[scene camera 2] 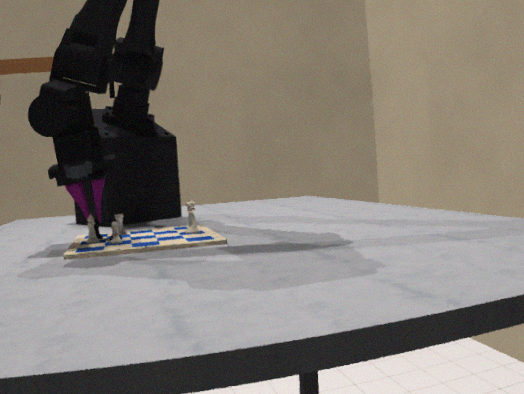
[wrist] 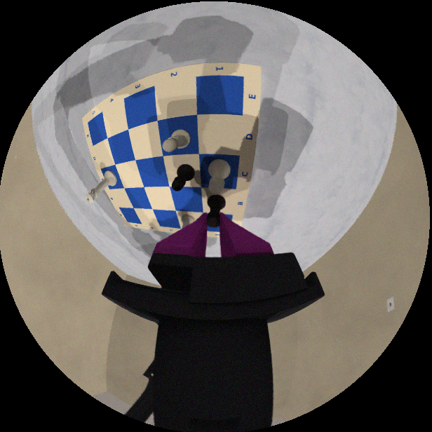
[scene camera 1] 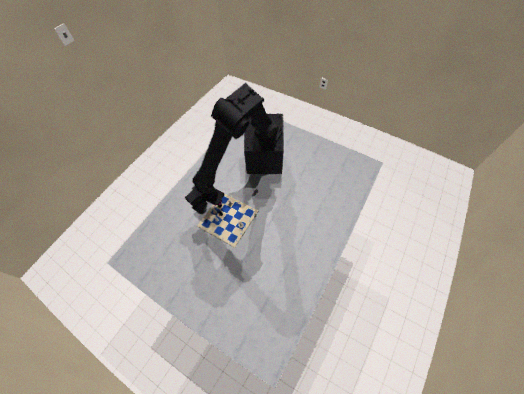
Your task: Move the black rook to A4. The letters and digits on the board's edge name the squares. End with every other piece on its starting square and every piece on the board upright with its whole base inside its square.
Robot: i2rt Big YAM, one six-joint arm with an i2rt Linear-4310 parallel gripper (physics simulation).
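Frame: origin at the arm's base, x right, y ahead, z up, level; centimetres.
Where they show: gripper, between the fingertips: (scene camera 2: 95, 223) (scene camera 1: 219, 203); arm's base, origin of its link: (scene camera 2: 128, 121) (scene camera 1: 268, 130).
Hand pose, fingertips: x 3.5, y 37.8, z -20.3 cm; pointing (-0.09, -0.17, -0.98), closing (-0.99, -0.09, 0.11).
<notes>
Things, the pixels of their top centre, and the offset from my fingertips. "spot": a spot on its surface instead.
- cream chessboard, a spot on its surface: (scene camera 2: 210, 243) spot: dx -17.3, dy +13.2, dz -2.9 cm
- tall white piece, centre of its top: (scene camera 2: 190, 199) dx -15.4, dy +2.5, dz +2.8 cm
My gripper (scene camera 1: 219, 204) (scene camera 2: 94, 220) (wrist: 213, 217) has magenta fingers closed around the upper part of the black rook (wrist: 216, 203). The rook is at B1 and looks upright; I cannot tell whether its base touches the board. The blue and cream chessboard (scene camera 2: 210, 243) (wrist: 253, 76) lies on the table. Square A4 (wrist: 148, 218) shows bare in the wrist view, between the blue squares A3 and A5. Another black piece (wrist: 185, 173) stands on C2, diagonal to the rook. A white piece (wrist: 219, 169) stands on C1, right beside the rook's square.
A white piece (wrist: 180, 139) stands on D2. A tall white piece (scene camera 2: 191, 218) (wrist: 109, 178) stands on C5. Another white piece (wrist: 187, 220) is at A2, partly hidden near the left finger. The black base block (scene camera 1: 264, 160) (scene camera 2: 145, 175) stands behind the board.
</notes>
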